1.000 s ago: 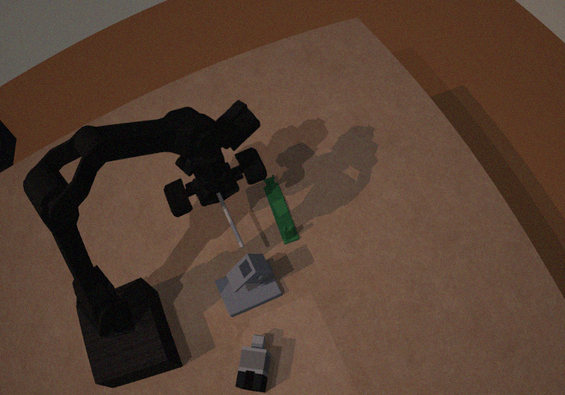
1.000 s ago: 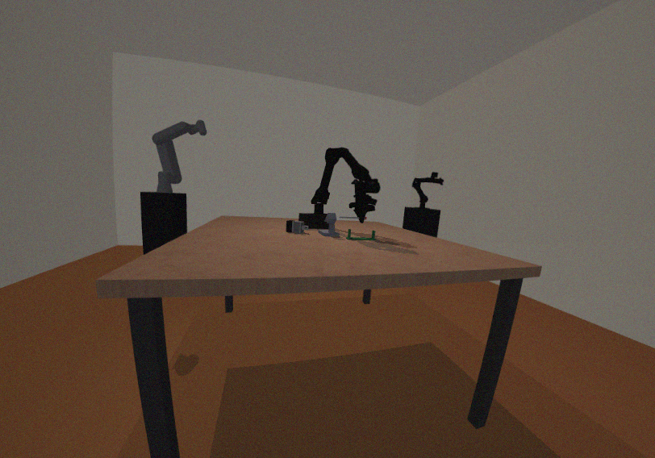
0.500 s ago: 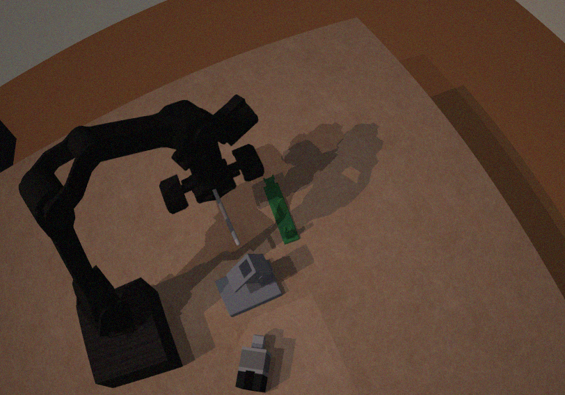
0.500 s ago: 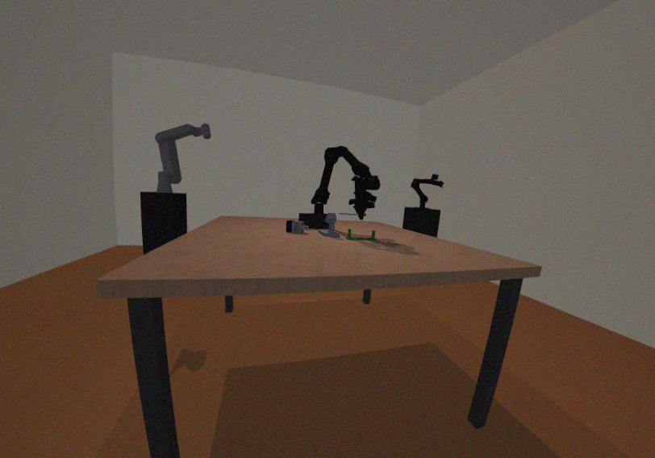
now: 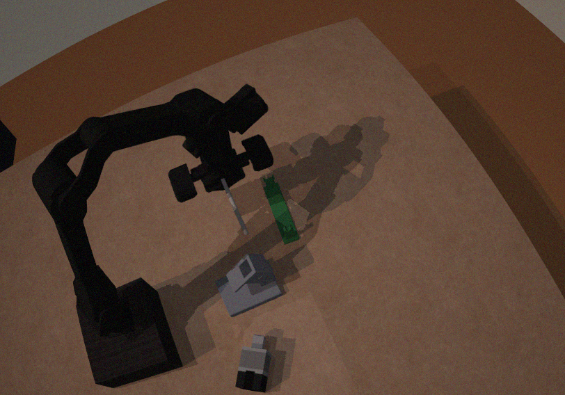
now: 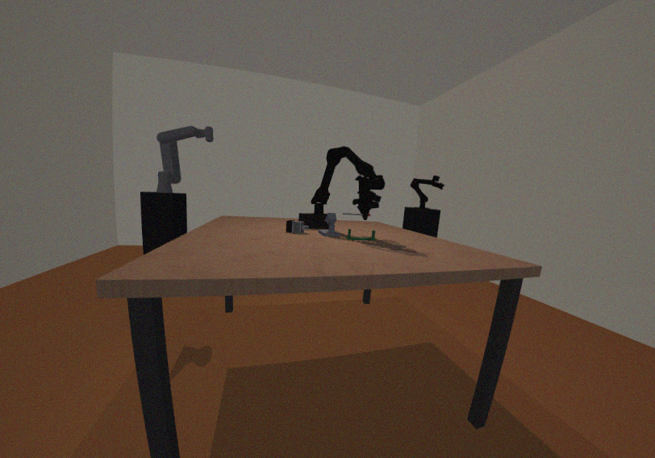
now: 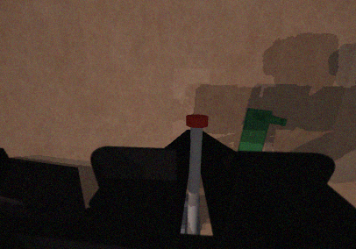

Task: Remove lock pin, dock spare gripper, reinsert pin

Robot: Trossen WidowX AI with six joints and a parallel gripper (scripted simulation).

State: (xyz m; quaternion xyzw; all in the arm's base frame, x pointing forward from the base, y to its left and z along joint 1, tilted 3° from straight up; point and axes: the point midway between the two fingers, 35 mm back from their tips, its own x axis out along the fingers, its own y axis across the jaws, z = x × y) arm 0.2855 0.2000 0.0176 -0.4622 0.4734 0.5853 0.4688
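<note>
My gripper tip is now 90 mm short of the green cradle, 40 mm to the left of it and 60 mm above it. Round my gripper tip: spare gripper (50 mm behind, 340 mm to the right, 60 mm below); grey mount (180 mm to the right, 30 mm below).
</note>
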